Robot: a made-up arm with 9 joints. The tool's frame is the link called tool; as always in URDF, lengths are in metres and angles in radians. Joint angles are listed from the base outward.
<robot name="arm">
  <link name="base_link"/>
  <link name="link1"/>
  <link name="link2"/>
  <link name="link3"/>
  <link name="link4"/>
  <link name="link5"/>
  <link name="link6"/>
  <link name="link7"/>
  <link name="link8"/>
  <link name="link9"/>
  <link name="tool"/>
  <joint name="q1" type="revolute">
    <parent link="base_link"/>
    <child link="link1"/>
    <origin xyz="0.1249 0.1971 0.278" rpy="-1.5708 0 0"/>
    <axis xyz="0 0 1"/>
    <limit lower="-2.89" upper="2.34"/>
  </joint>
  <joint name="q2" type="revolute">
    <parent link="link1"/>
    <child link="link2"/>
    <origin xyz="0.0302 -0.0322 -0.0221" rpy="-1.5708 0 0"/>
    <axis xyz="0 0 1"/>
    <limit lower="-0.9" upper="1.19"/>
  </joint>
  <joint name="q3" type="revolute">
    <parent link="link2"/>
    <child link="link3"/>
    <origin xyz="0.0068 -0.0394 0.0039" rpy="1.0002 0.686 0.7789"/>
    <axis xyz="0 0 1"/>
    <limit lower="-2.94" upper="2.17"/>
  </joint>
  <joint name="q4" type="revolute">
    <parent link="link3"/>
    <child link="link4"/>
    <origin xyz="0.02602 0.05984 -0.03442" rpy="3.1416 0.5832 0"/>
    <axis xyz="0 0 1"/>
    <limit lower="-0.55" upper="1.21"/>
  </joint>
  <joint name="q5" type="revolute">
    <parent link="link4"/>
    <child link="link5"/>
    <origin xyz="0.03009 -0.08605 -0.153" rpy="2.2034 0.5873 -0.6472"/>
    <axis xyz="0 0 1"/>
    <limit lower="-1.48" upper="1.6"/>
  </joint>
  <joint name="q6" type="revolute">
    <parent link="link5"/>
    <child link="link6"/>
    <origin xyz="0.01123 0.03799 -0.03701" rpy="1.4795 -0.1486 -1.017"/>
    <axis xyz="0 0 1"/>
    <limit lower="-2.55" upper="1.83"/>
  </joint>
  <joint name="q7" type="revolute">
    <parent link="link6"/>
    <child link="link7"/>
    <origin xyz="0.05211 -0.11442 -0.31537" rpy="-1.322 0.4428 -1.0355"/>
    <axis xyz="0 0 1"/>
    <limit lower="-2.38" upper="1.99"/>
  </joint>
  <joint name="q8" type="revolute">
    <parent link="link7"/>
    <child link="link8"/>
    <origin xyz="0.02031 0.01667 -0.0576" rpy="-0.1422 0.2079 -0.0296"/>
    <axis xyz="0 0 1"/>
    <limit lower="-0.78" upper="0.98"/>
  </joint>
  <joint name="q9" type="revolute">
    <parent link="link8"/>
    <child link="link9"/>
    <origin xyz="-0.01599 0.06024 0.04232" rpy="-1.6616 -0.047 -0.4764"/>
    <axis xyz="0 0 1"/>
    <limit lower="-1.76" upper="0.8"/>
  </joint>
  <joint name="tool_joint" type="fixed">
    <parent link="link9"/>
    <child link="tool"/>
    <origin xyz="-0.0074 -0.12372 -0.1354" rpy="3.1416 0 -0.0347"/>
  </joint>
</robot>
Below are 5 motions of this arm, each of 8 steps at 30 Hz.
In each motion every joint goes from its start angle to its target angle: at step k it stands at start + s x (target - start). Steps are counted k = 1, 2, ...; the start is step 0. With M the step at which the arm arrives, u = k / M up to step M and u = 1 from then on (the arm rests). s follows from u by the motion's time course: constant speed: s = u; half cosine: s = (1 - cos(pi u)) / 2; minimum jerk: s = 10 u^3 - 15 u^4 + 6 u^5.
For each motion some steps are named. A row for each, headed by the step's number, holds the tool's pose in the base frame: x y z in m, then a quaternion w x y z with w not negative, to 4 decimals.
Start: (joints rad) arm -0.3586 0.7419 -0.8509 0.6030 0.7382 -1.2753 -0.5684 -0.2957 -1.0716
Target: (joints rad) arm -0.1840 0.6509 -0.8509 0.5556 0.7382 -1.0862 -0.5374 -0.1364 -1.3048
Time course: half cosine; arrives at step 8
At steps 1, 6, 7, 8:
1: -0.1993 0.0340 0.6632 0.5732 0.5079 0.2861 0.5758
6: -0.1023 -0.0254 0.6863 0.3846 0.6436 0.2888 0.5954
7: -0.0890 -0.0323 0.6867 0.3584 0.6608 0.2861 0.5942
8: -0.0844 -0.0347 0.6867 0.3491 0.6668 0.2850 0.5935

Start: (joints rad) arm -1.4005 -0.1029 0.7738 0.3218 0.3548 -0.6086 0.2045 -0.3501 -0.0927
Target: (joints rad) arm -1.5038 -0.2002 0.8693 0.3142 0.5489 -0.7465 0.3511 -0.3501 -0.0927
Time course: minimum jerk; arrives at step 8
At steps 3, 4, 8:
3: 0.2634 -0.2562 0.2714 0.1227 0.0269 -0.4165 -0.9004
4: 0.2672 -0.2475 0.2618 0.1319 0.0516 -0.4001 -0.9054
8: 0.2739 -0.2272 0.2418 0.1502 0.1037 -0.3637 -0.9135

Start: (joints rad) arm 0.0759 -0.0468 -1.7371 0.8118 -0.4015 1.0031 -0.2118 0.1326 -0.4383
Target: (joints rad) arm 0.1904 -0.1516 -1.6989 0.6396 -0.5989 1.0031 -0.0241 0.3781 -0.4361
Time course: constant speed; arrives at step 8
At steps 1, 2, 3, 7, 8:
1: 0.2520 0.6116 0.6142 0.5117 0.7388 0.4310 -0.0807
2: 0.2615 0.6094 0.6068 0.4876 0.7458 0.4469 -0.0798
3: 0.2705 0.6076 0.5988 0.4629 0.7524 0.4620 -0.0791
7: 0.3011 0.6035 0.5619 0.3595 0.7742 0.5150 -0.0789
8: 0.3073 0.6033 0.5517 0.3326 0.7785 0.5263 -0.0794

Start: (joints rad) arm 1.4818 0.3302 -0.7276 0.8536 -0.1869 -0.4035 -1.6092 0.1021 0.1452
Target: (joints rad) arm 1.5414 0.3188 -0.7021 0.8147 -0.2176 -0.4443 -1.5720 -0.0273 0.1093
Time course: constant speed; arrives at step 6
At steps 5, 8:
5: 0.6230 0.2746 0.0591 0.1321 0.1681 -0.9052 0.3673
8: 0.6234 0.2729 0.0537 0.1311 0.1678 -0.9082 0.3604

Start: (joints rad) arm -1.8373 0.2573 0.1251 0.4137 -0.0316 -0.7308 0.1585 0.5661 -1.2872
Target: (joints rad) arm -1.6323 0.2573 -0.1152 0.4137 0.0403 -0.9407 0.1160 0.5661 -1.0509
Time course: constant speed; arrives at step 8
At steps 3, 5, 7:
3: -0.0709 -0.1387 0.2982 0.1624 -0.0943 -0.7876 -0.5868
5: -0.0922 -0.1299 0.3091 0.1194 -0.0938 -0.7923 -0.5910
7: -0.1127 -0.1195 0.3208 0.0763 -0.0927 -0.7983 -0.5901

